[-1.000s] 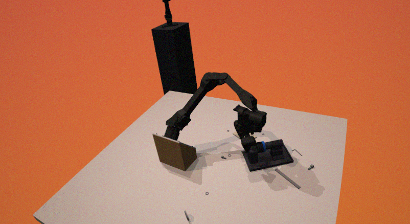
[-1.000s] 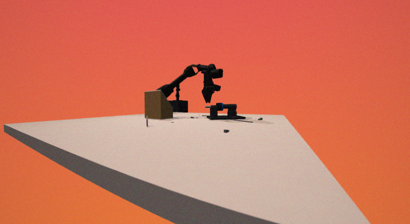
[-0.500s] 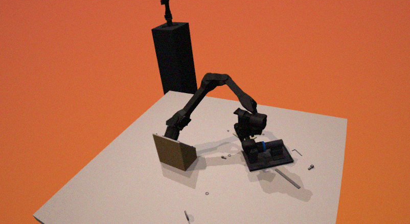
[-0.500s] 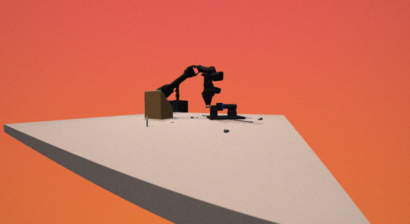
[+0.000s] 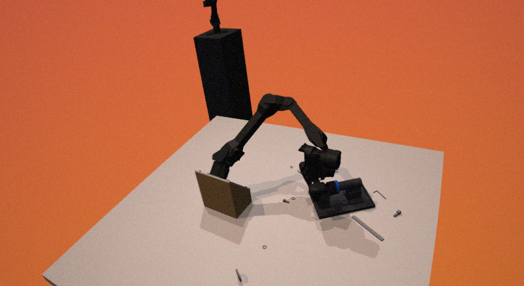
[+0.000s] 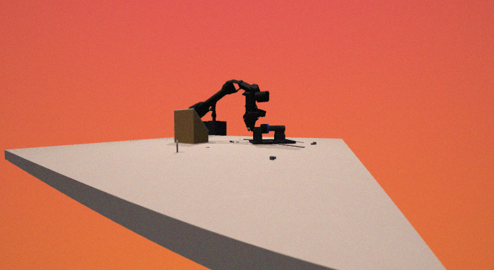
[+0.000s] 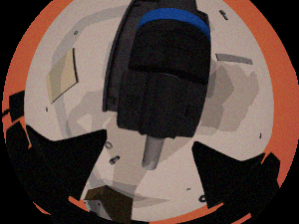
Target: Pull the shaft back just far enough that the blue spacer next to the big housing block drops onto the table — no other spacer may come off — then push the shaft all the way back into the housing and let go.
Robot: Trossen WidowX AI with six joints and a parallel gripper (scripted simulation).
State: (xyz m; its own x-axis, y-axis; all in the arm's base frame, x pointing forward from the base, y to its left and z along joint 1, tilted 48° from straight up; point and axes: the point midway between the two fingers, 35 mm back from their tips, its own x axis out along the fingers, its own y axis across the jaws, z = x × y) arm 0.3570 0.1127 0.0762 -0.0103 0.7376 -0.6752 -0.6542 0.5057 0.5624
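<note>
Now: gripper tip 50 mm short of the grey shaft, 40 mm to the right of it and 10 mm below it. From my gripper tip the other things lie so: grey bar: 230 mm ahead, 20 mm to the right, 60 mm below; hex key: 210 mm ahead, 180 mm to the left, 60 mm below; blue spacer: 70 mm ahead, 60 mm to the left, 10 mm above.
</note>
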